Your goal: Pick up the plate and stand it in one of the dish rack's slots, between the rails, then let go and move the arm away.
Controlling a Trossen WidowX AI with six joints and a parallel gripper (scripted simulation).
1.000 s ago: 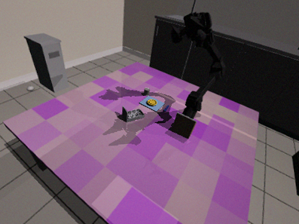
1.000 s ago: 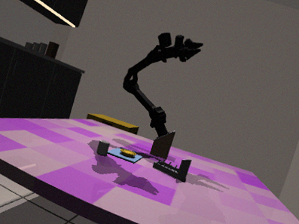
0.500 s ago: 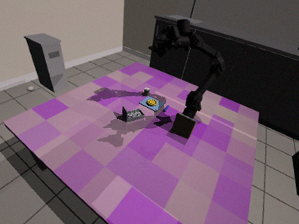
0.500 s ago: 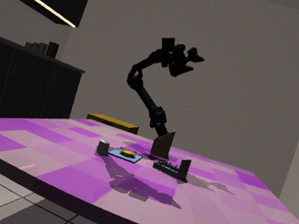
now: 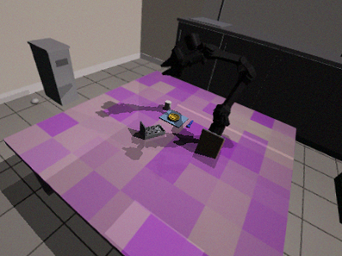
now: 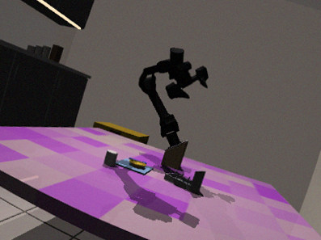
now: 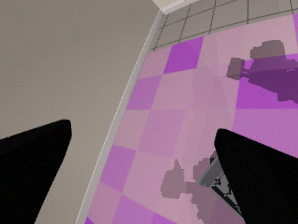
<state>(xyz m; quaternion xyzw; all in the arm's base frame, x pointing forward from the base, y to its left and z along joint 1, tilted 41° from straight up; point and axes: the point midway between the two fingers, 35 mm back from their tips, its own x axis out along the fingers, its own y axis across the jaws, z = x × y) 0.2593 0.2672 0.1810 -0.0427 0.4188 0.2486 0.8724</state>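
The yellow plate is 1 cm behind my gripper tip, 16 cm to the right of it and 35 cm below it. Also, from my gripper tip: blue mat (1 cm behind, 17 cm to the right, 36 cm below); grey dish rack (2 cm behind, 4 cm to the left, 34 cm below); cup (11 cm ahead, 23 cm to the right, 34 cm below).
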